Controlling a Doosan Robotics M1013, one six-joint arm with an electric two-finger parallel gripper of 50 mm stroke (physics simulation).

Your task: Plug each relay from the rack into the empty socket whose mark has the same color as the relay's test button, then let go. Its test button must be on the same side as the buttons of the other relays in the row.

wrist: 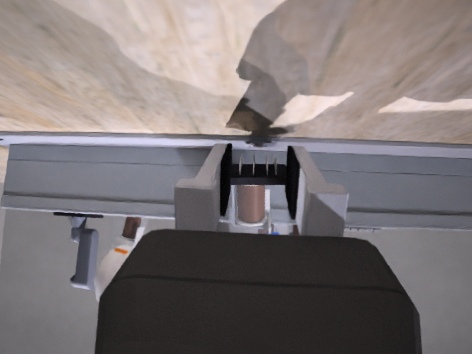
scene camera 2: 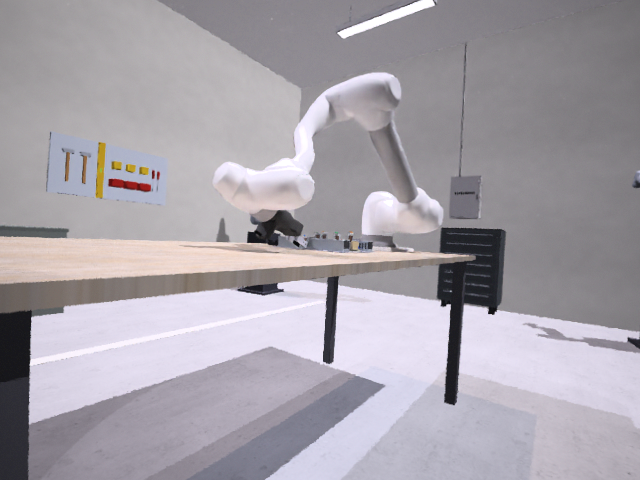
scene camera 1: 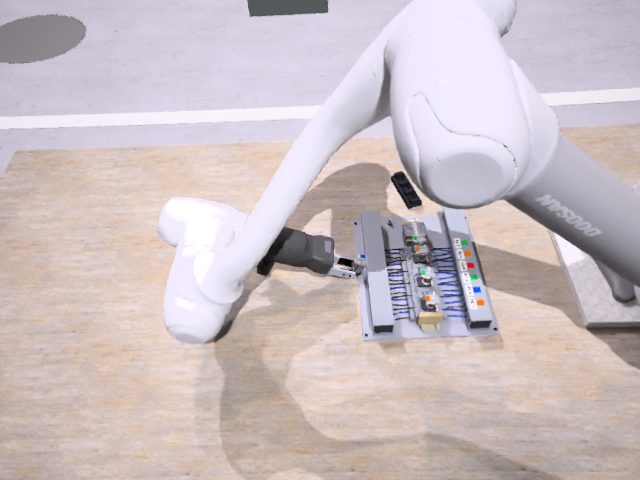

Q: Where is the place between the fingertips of the gripper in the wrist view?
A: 258, 167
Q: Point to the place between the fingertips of the gripper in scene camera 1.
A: At 353, 269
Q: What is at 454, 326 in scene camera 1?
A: A panel.
